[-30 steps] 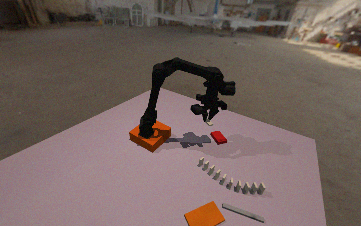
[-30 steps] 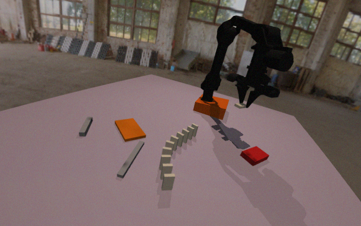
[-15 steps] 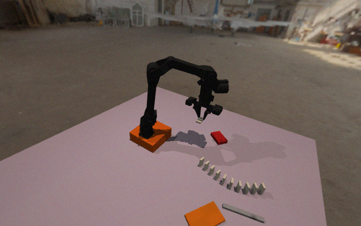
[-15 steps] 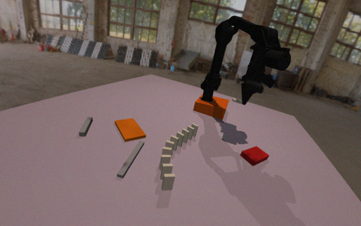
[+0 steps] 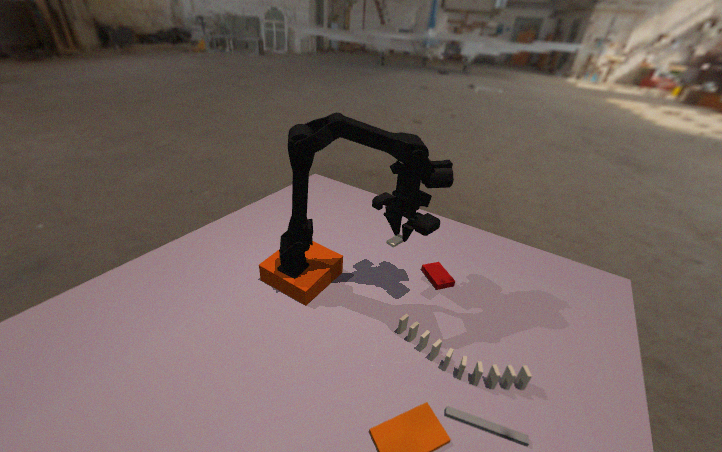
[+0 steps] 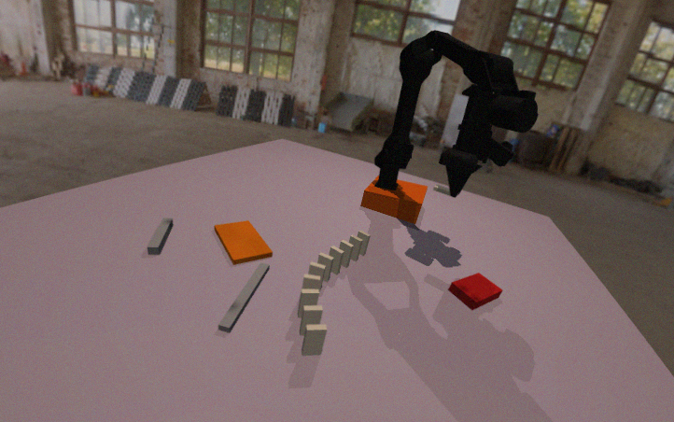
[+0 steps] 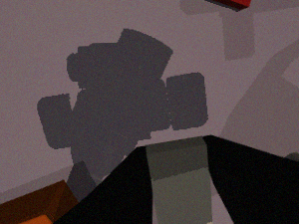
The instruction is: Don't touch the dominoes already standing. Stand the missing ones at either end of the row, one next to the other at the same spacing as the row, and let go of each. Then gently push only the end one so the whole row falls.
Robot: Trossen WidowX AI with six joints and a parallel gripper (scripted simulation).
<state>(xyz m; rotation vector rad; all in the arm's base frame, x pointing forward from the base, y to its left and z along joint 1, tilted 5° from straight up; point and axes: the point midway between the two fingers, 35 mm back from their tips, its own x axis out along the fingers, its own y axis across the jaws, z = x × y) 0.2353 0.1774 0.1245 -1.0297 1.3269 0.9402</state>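
The red block lies 10 cm ahead of my gripper tip, 9 cm to the left of it and 15 cm below it. Round my gripper tip: short grey bar (28 cm ahead, 51 cm to the right, 15 cm below); then orange flat plate (20 cm ahead, 38 cm to the right, 15 cm below).
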